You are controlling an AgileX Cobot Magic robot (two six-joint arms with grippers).
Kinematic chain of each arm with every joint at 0, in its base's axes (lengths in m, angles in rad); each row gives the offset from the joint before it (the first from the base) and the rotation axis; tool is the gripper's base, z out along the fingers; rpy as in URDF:
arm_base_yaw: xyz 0 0 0.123 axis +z
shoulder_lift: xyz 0 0 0 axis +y
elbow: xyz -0.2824 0 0.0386 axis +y
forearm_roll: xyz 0.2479 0 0.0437 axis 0.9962 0 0.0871
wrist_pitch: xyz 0 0 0 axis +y
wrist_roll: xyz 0.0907 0 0.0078 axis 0.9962 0 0.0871
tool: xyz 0 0 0 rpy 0 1.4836 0
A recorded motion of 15 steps. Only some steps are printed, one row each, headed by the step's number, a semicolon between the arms.
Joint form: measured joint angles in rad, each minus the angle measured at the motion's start. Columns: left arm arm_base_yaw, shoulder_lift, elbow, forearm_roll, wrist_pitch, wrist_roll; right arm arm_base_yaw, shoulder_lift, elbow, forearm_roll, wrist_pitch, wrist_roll.
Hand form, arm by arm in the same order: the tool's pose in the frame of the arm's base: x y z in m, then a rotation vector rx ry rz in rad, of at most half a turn. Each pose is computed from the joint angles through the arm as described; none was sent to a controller.
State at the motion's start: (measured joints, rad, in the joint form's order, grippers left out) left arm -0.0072 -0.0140 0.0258 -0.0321 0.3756 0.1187; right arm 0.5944 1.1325 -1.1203 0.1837 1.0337 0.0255
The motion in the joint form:
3: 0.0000 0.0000 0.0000 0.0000 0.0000 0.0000; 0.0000 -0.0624 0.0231 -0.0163 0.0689 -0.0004
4: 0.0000 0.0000 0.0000 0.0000 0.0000 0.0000; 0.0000 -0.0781 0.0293 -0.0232 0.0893 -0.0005
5: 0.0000 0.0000 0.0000 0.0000 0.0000 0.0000; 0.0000 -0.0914 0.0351 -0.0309 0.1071 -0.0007
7: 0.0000 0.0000 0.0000 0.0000 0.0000 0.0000; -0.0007 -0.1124 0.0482 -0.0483 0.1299 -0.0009
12: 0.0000 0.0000 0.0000 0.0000 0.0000 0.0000; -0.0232 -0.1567 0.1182 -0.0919 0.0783 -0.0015
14: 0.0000 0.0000 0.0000 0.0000 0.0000 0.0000; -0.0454 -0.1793 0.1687 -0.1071 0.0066 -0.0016
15: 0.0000 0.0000 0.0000 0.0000 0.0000 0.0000; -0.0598 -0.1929 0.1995 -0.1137 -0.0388 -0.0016
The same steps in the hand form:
3: 0.0524 -0.0015 0.1714 0.0979 1.8685 0.0453; 0.1538 0.1203 0.3647 -0.6923 2.5089 0.4515
4: 0.0524 -0.0015 0.1714 0.0979 1.8685 0.0453; 0.1495 0.1169 0.3648 -0.6999 2.5173 0.4398
5: 0.0524 -0.0015 0.1714 0.0979 1.8685 0.0453; 0.1459 0.1138 0.3646 -0.7069 2.5252 0.4270
7: 0.0524 -0.0015 0.1714 0.0979 1.8685 0.0453; 0.1408 0.1087 0.3633 -0.7159 2.5358 0.3998
12: 0.0524 -0.0015 0.1714 0.0979 1.8685 0.0453; 0.1385 0.0979 0.3525 -0.6821 2.5098 0.3417
14: 0.0524 -0.0015 0.1714 0.0979 1.8685 0.0453; 0.1405 0.0930 0.3447 -0.6408 2.4715 0.3256
15: 0.0524 -0.0015 0.1714 0.0979 1.8685 0.0453; 0.1416 0.0901 0.3401 -0.6146 2.4470 0.3188

